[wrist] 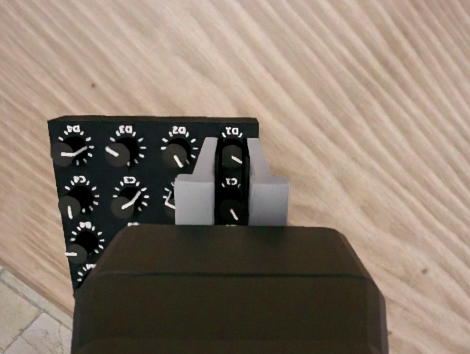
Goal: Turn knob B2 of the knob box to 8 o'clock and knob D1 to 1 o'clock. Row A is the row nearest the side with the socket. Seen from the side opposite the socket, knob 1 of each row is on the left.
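Places are measured from the arm's base along level axes (x back, y right, z up), in metres.
Pixels of known places: gripper, fingertip midpoint: [231, 159].
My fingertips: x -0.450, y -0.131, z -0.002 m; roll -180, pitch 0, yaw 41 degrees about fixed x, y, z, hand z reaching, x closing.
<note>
Behind a point stands the place of what it marks.
The black knob box [107, 172] {y -0.181, x -0.493, z -0.012 m} lies on the wooden table, its printed labels upside down in this view. Knob D1 [231, 156] {y -0.129, x -0.453, z 0.003 m} is at the box's top right corner, between the two grey fingertips; its white line points to the lower right of the view. My gripper [231, 159] {y -0.131, x -0.451, z -0.002 m} is shut on knob D1, one finger on each side. Knob B2 is hidden behind the fingers and the dark gripper body, and so is the socket side of the box.
Knob C1 [231, 210] {y -0.149, x -0.435, z 0.004 m} shows between the fingers, below D1. Knob D2 [175, 156] {y -0.146, x -0.472, z 0.004 m} stands close left of the left finger. Knobs D3 [118, 154] {y -0.163, x -0.493, z 0.003 m}, D4 [63, 154] {y -0.180, x -0.513, z 0.004 m}, C3 [122, 206] {y -0.183, x -0.476, z 0.003 m}, C4 [69, 206] {y -0.201, x -0.496, z 0.003 m} and B4 [76, 253] {y -0.221, x -0.479, z 0.003 m} stand further left. A tiled floor [30, 315] shows past the table edge at the lower left.
</note>
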